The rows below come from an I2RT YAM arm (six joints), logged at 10 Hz.
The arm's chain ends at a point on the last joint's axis. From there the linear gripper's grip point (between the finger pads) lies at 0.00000 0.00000 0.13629 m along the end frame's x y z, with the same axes.
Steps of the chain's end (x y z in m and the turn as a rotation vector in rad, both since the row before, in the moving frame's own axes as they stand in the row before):
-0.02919, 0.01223, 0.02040, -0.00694, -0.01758, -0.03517
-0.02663, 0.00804, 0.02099, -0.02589, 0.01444, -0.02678
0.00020, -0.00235, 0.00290, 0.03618, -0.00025, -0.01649
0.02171, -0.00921, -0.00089, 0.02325, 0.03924, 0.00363
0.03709, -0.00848, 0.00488, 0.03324, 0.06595, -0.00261
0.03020, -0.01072, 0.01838, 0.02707, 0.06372, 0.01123
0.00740, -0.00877, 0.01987, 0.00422, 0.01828, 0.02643
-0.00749, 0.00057, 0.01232, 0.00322, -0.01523, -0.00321
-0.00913, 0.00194, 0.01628, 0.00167, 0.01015, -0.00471
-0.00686, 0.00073, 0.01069, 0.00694, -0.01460, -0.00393
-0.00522, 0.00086, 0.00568, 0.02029, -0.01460, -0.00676
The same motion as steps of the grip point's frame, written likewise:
-0.03157, 0.01322, 0.02038, -0.00694, -0.01758, -0.03517
-0.02462, 0.01154, 0.02093, -0.02589, 0.01444, -0.02678
0.00013, -0.00728, 0.00281, 0.03618, -0.00025, -0.01649
0.02706, -0.01237, -0.00103, 0.02325, 0.03924, 0.00363
0.04606, -0.01302, 0.00451, 0.03324, 0.06595, -0.00261
0.03890, -0.01436, 0.01805, 0.02707, 0.06372, 0.01123
0.00990, -0.00931, 0.01985, 0.00422, 0.01828, 0.02643
-0.00957, 0.00013, 0.01230, 0.00322, -0.01523, -0.00321
-0.00775, 0.00171, 0.01627, 0.00167, 0.01015, -0.00471
-0.00885, -0.00021, 0.01067, 0.00694, -0.01460, -0.00393
-0.00722, -0.00190, 0.00564, 0.02029, -0.01460, -0.00676

